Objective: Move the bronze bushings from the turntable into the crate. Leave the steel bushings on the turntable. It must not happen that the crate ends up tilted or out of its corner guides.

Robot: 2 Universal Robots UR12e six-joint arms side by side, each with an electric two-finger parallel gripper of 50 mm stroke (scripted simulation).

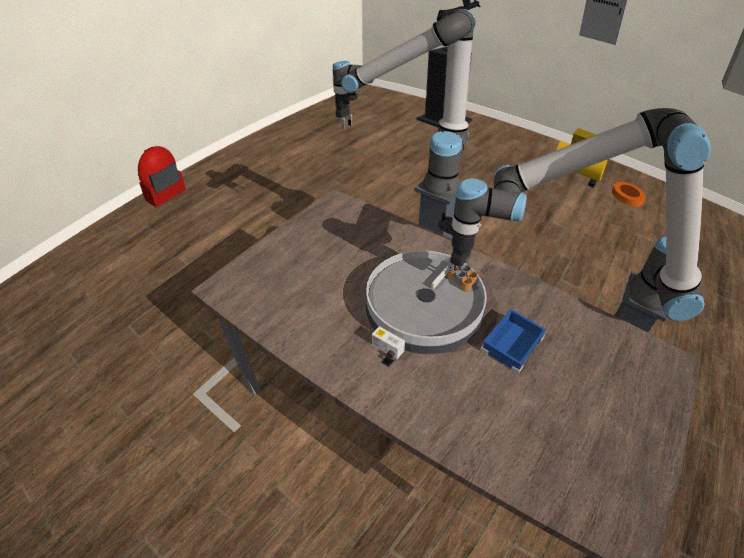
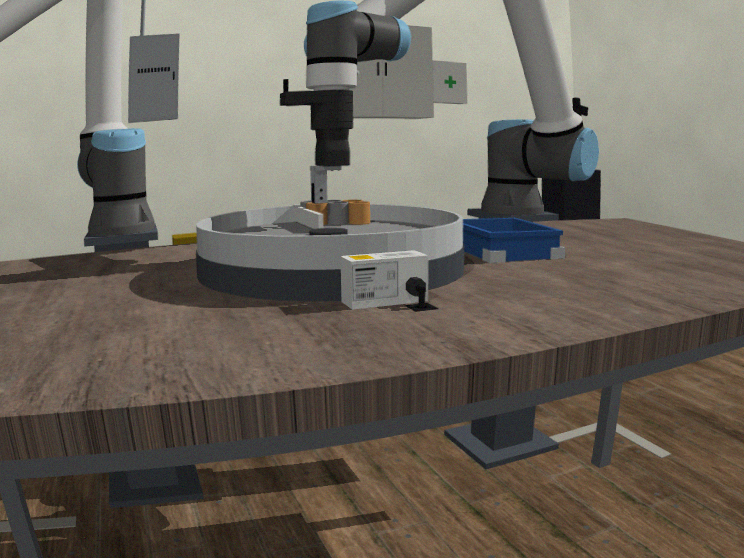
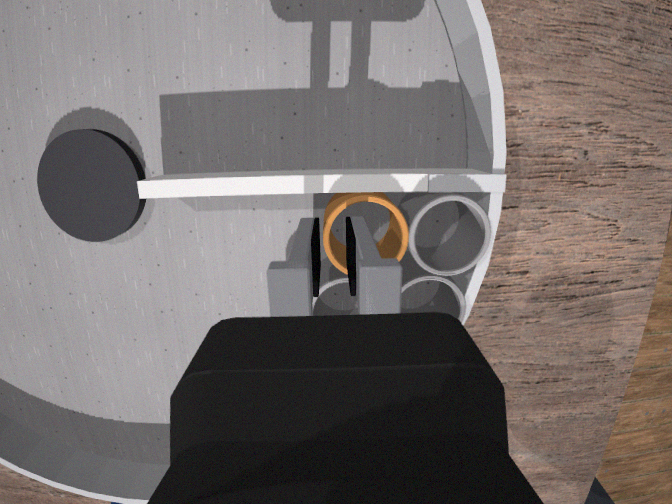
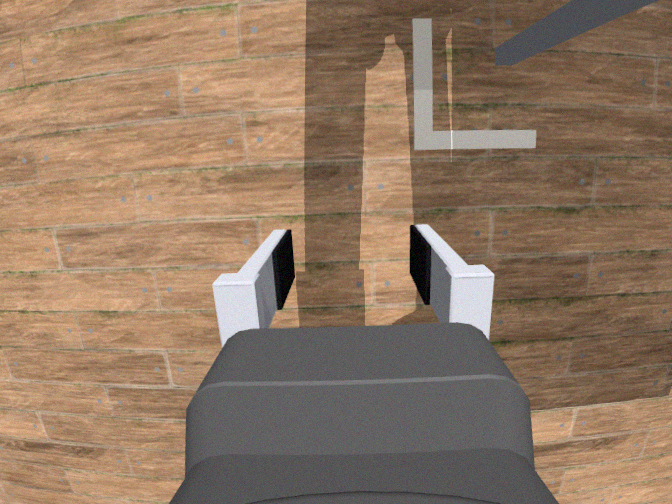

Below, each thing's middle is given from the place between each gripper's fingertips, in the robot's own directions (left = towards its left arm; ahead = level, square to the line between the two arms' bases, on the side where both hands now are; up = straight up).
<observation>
I see the blue crate point(image 2: 522, 242) 7 cm ahead of my left hand point(image 2: 319, 202), 33 cm to the left of it and 9 cm below it. The rest, counted from my left hand: turntable point(image 1: 401, 294) (13 cm ahead, 1 cm to the right, 6 cm below).
The turntable is 1030 mm to the left of my right hand, 630 mm ahead of it and 130 mm below it. Round my right hand: blue crate (1370 mm to the left, 570 mm ahead, 150 mm below).
</observation>
